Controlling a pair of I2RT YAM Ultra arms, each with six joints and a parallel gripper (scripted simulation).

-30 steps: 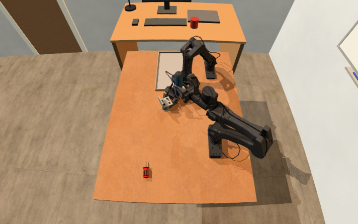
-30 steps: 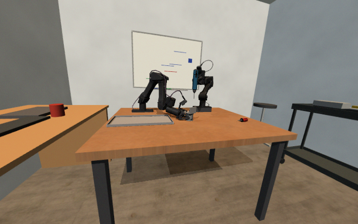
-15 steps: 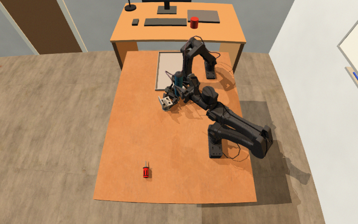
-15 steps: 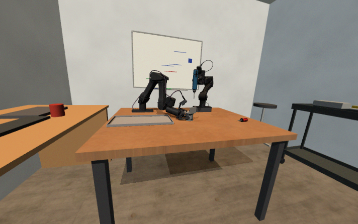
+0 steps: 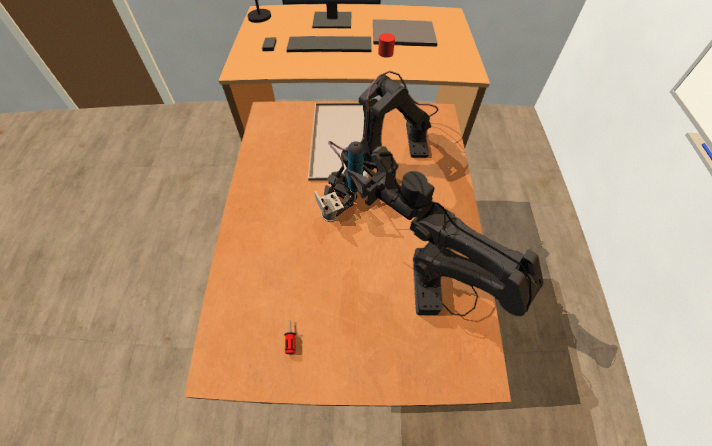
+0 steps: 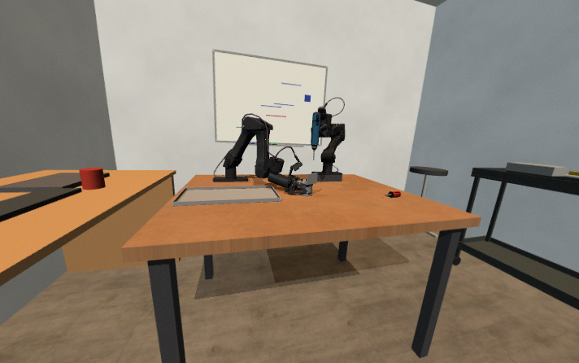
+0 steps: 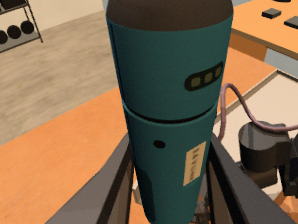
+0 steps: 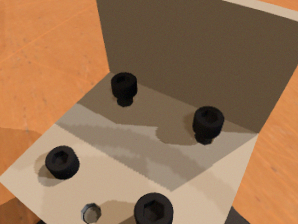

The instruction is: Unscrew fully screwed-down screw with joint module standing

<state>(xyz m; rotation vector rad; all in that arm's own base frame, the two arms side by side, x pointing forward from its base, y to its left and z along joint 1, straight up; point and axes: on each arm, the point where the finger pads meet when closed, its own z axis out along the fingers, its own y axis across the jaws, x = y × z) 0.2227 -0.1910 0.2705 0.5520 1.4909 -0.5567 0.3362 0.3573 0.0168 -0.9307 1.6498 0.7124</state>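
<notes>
Now: the l-shaped bracket 50 mm above my right hand. Round my right hand: small red screwdriver 80 mm ahead, 430 mm to the left, 10 mm below; then grey bit 90 mm behind, 60 mm to the left, 160 mm above; then grey tray 360 mm to the right, 20 mm below.
</notes>
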